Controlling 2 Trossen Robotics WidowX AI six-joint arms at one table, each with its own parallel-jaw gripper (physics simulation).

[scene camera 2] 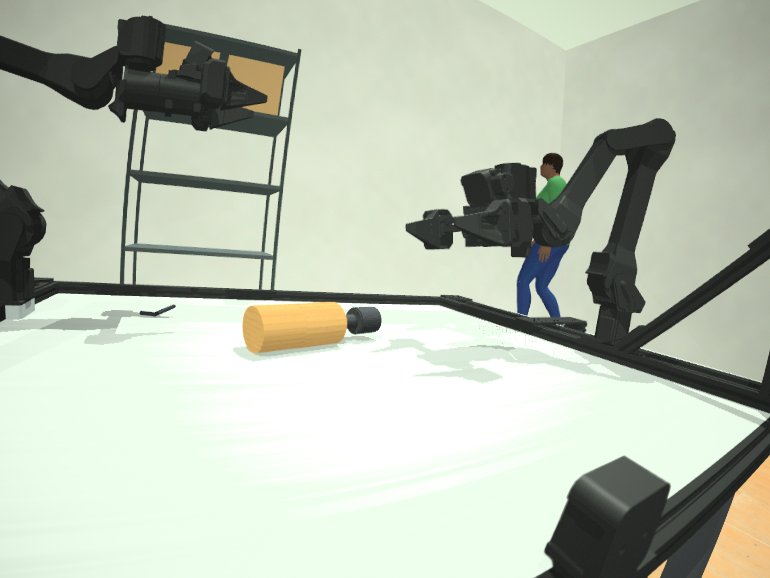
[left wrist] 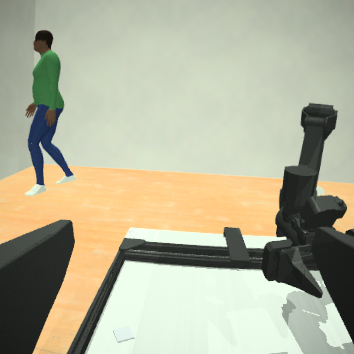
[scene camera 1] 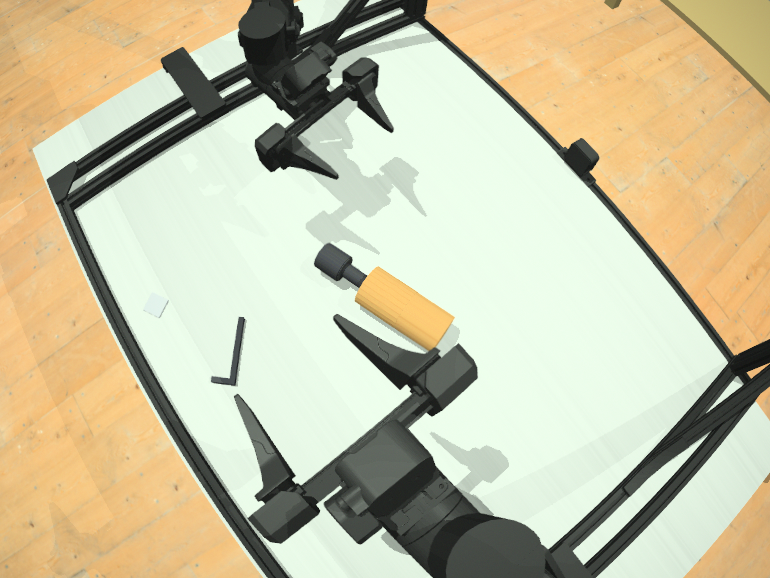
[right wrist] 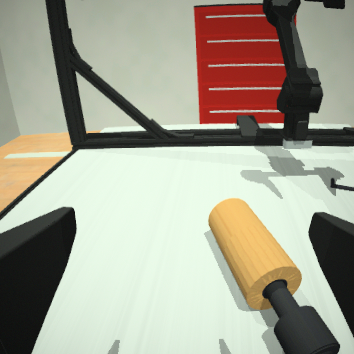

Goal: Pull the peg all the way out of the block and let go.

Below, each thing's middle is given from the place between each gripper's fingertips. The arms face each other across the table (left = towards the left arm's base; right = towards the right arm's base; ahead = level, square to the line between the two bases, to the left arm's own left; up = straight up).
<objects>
My right hand is 40 mm short of the dark peg [scene camera 1: 337, 264], 100 mm to the right of it and 140 mm above it. Round my right hand: wooden block [scene camera 2: 266, 328] (160 mm to the left, 140 mm below).
Right now the wooden block is 32 cm below my left hand, 16 cm behind it and 10 cm to the right of it. Also, from my left hand: dark peg 32 cm below, 16 cm to the right, 11 cm behind.
</objects>
